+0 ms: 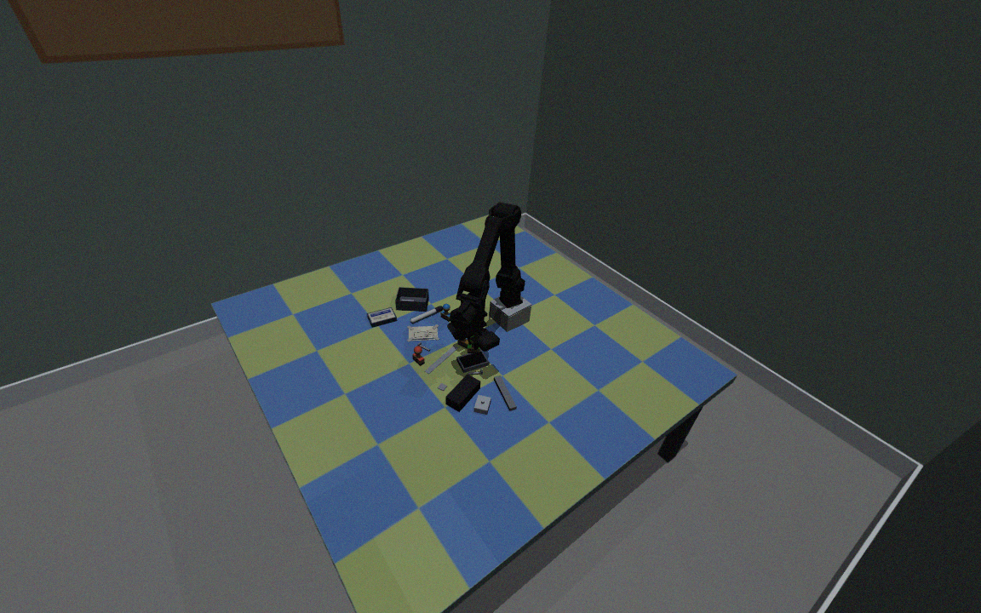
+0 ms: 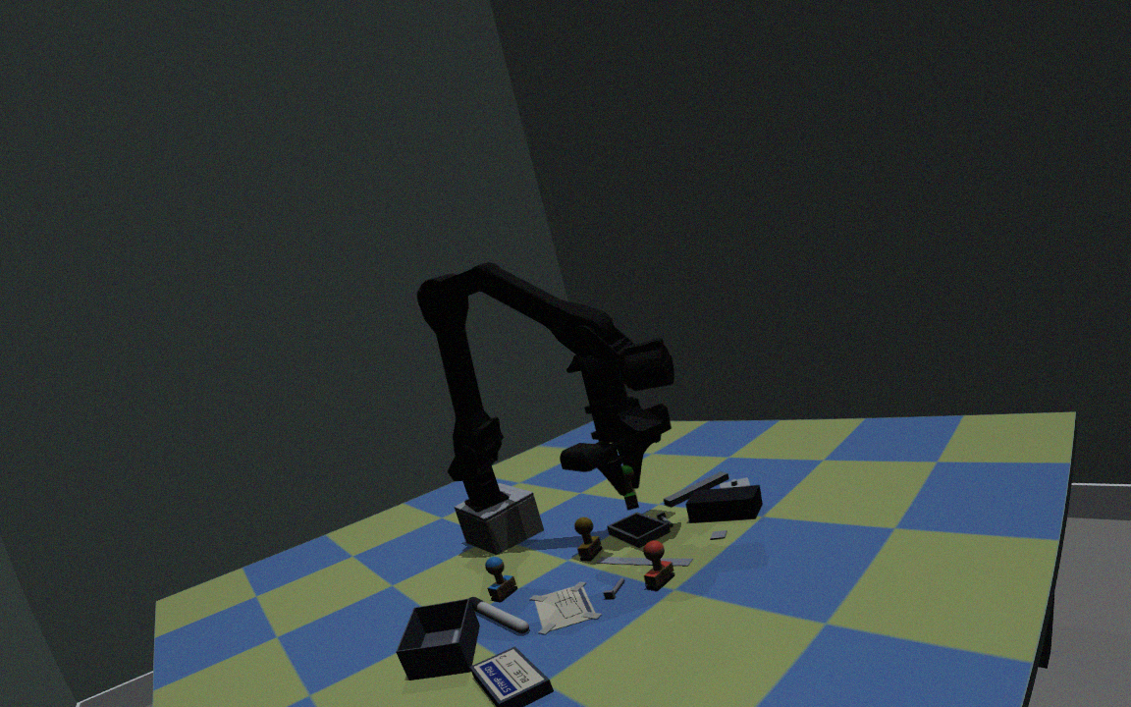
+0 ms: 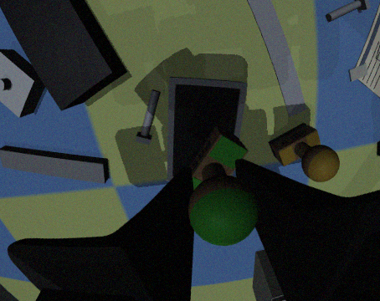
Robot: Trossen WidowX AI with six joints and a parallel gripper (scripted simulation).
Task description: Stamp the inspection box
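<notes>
My gripper tip is now 100 mm short of the inspection card, 200 mm to the left of it and 80 mm above it. Round my gripper tip: yellow-knobbed stamp 10 mm behind, 90 mm to the right, 60 mm below; then dark ink pad 70 mm below; then green-knobbed stamp right at my gripper tip.
</notes>
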